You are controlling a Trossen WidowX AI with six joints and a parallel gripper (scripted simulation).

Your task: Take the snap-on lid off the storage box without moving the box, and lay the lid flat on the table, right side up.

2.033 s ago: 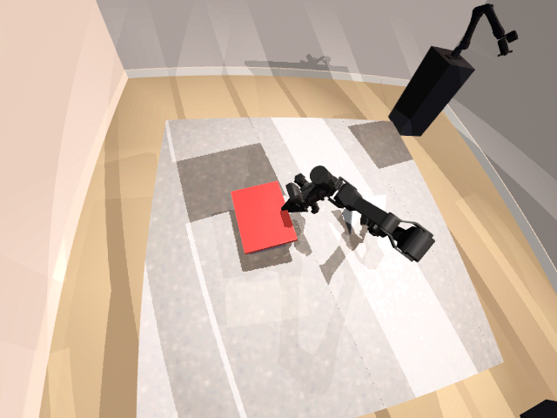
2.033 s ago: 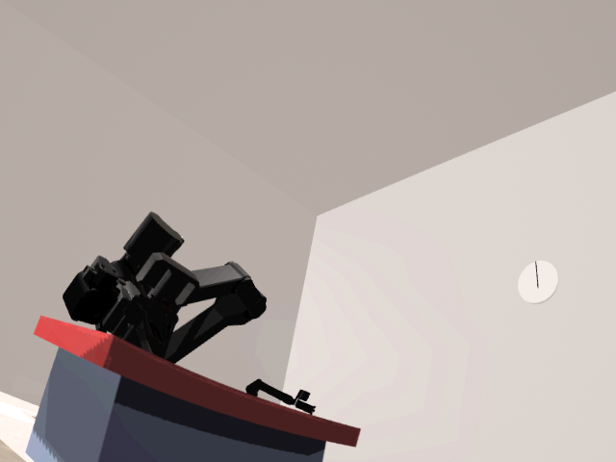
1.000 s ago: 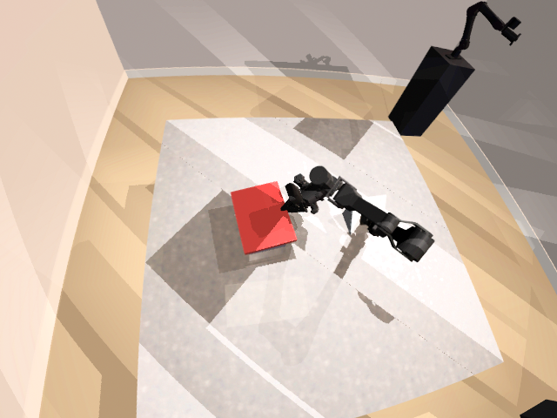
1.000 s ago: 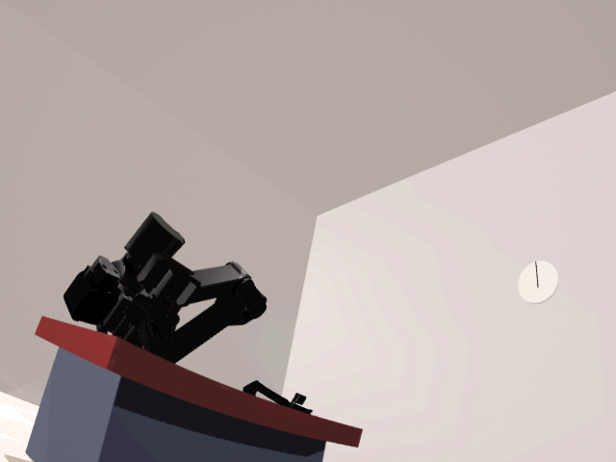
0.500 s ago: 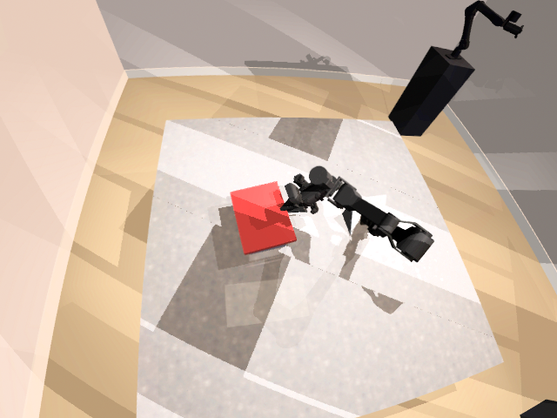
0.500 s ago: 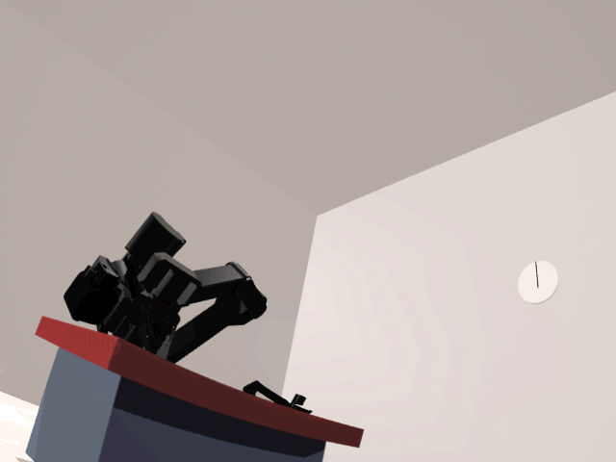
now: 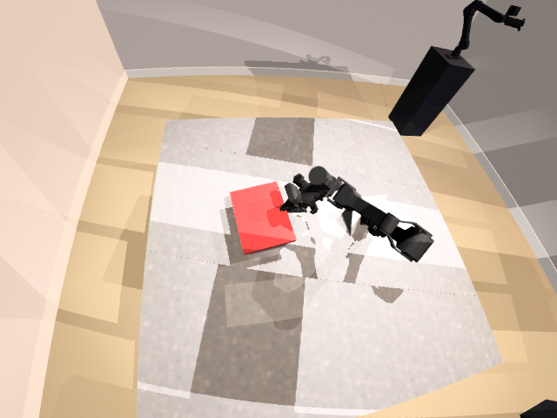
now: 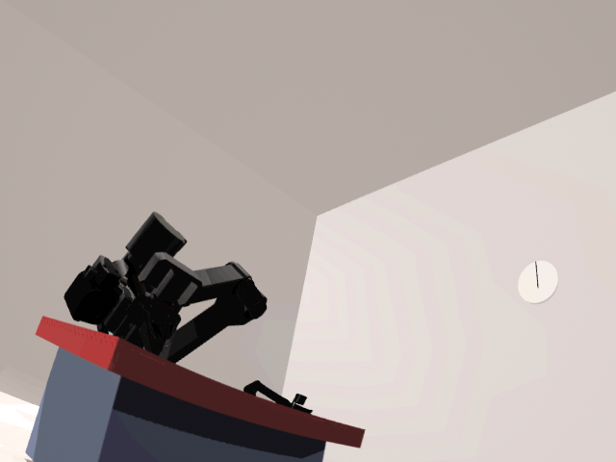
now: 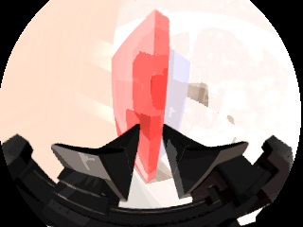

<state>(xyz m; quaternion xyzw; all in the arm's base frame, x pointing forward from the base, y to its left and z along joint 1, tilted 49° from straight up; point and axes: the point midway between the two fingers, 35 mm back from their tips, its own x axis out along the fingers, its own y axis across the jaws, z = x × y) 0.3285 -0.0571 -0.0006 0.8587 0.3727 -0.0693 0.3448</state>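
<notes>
Right now my gripper tip is 8 cm short of the red lid and 1 cm to the right of it. Round my gripper tip: storage box 7 cm ahead, 1 cm to the left, 5 cm below.
</notes>
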